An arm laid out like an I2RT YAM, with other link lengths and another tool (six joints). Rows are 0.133 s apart.
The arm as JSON. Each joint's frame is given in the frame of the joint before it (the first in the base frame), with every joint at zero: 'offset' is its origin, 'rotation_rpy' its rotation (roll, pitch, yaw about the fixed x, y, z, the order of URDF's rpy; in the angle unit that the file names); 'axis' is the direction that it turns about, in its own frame. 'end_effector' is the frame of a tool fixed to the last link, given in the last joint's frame.
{
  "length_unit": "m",
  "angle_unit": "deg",
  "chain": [
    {
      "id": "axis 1",
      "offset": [
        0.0,
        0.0,
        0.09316
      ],
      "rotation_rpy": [
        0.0,
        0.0,
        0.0
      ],
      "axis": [
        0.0,
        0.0,
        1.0
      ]
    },
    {
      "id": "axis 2",
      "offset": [
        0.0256,
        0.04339,
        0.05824
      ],
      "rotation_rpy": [
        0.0,
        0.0,
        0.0
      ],
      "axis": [
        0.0,
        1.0,
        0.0
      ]
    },
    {
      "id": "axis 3",
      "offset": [
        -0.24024,
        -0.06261,
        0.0
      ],
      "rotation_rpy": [
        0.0,
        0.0,
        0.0
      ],
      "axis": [
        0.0,
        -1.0,
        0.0
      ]
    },
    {
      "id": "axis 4",
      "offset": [
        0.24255,
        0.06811,
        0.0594
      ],
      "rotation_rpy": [
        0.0,
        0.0,
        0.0
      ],
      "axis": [
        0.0,
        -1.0,
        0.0
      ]
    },
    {
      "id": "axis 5",
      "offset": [
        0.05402,
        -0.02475,
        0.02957
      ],
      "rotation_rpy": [
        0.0,
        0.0,
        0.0
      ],
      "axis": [
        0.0,
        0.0,
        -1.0
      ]
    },
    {
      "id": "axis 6",
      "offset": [
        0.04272,
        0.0,
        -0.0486
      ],
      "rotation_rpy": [
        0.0,
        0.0,
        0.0
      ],
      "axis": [
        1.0,
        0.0,
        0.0
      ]
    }
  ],
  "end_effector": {
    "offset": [
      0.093,
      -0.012,
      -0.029
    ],
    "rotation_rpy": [
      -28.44,
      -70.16,
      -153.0
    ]
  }
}
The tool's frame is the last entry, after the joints.
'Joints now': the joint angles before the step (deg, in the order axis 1, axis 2, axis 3, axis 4, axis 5, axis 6). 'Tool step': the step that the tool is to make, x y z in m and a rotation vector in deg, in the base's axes. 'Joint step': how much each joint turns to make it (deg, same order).
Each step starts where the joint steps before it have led.
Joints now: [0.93 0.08 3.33 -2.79 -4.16 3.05]
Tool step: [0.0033 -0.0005 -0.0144 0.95 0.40 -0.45]
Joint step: [0.02 -0.03 -3.14 2.79 0.48 0.96]
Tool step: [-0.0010 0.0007 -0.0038 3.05 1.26 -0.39]
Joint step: [-0.01 0.03 0.02 -1.01 0.36 3.08]
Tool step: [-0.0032 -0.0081 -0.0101 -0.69 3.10 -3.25]
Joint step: [-0.01 0.04 0.01 -3.10 3.26 -0.50]
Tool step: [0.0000 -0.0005 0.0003 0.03 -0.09 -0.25]
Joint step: [0.04 -0.04 0.00 0.04 0.29 0.05]
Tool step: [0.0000 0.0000 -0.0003 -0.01 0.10 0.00]
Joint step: [0.00 0.11 0.01 0.00 0.00 -0.01]
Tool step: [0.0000 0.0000 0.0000 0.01 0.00 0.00]
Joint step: [0.00 0.00 0.00 0.00 -0.01 0.01]
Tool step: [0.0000 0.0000 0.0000 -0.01 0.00 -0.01]
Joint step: [0.02 0.01 0.00 0.01 0.03 -0.01]
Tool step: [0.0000 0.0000 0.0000 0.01 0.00 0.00]
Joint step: [0.00 0.00 0.00 0.00 -0.01 0.01]
